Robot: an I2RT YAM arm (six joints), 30 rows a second.
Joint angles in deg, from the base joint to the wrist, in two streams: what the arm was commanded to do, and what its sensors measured. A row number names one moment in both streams.
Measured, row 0:
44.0 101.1 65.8 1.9 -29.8 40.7
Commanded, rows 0 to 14:
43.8 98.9 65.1 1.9 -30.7 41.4
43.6 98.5 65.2 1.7 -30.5 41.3
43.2 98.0 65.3 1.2 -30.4 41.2
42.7 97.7 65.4 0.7 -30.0 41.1
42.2 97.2 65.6 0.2 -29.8 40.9
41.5 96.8 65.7 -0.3 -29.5 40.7
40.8 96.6 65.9 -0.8 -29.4 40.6
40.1 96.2 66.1 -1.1 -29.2 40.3
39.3 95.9 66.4 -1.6 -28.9 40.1
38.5 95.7 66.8 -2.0 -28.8 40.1
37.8 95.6 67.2 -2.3 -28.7 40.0
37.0 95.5 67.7 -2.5 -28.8 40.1
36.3 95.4 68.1 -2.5 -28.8 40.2
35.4 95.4 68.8 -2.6 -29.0 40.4
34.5 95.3 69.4 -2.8 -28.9 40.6
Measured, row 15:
36.4 97.1 66.5 -1.9 -29.6 40.9
